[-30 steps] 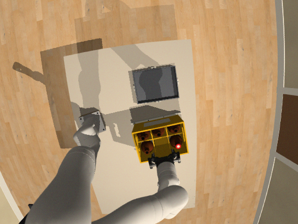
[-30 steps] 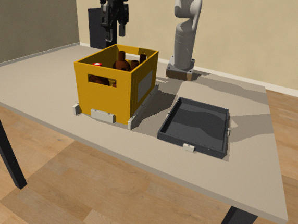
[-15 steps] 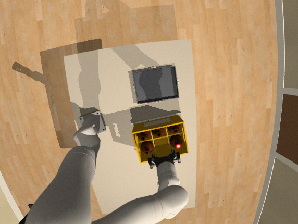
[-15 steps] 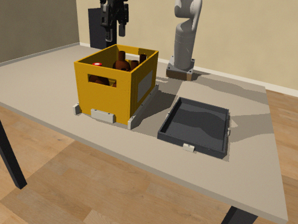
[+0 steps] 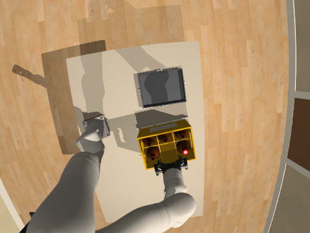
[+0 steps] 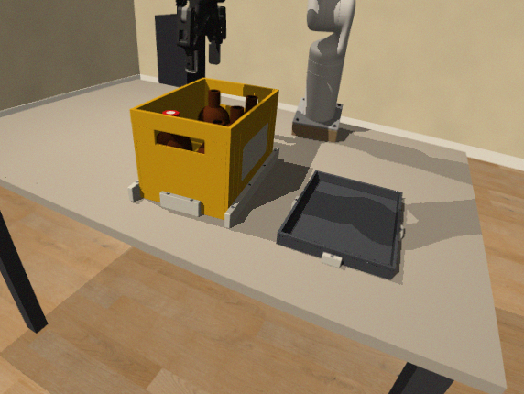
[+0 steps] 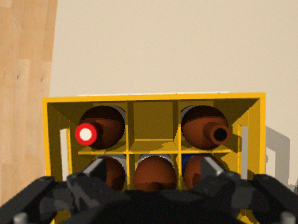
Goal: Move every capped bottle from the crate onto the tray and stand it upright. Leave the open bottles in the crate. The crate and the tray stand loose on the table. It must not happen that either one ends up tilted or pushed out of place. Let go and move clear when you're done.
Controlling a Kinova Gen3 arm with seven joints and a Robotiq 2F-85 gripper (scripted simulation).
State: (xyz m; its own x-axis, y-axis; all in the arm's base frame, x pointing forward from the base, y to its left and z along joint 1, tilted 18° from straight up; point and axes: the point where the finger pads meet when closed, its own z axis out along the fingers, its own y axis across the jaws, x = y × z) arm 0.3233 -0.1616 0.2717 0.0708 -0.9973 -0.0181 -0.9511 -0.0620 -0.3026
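Now: the yellow crate 20 mm to the left of my hand and 150 mm below it. From my hand the other things lie so: dark grey tray: 20 mm ahead, 320 mm to the left, 220 mm below.
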